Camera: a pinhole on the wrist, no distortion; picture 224 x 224 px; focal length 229.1 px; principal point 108.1 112.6 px. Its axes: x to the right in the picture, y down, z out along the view. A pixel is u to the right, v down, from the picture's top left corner.
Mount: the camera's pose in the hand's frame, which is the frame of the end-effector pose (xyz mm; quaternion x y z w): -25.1 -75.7 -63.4 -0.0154 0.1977 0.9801 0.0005
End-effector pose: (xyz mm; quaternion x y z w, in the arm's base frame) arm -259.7 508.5 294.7 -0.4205 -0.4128 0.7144 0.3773
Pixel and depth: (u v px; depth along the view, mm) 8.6 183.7 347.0
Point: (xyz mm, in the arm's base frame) -569.5 542.3 390.1
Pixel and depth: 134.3 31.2 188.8
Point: -328.9 417.5 281.6
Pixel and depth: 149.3 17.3 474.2
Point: -539.4 210.7 157.7
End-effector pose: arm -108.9 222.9 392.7 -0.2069 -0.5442 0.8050 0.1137
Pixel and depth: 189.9 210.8 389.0
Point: -117.6 -113.7 617.4
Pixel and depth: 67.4 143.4 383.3
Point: -277.9 -32.7 462.9
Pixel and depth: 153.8 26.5 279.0
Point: -94.1 12.2 341.0
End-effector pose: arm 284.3 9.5 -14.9 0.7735 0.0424 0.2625 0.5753
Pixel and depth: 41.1 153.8 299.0
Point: 439.0 -172.5 -51.3
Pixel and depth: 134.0 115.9 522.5
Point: 360.9 -430.9 -25.4
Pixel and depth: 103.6 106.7 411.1
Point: 378.8 -302.8 -2.5
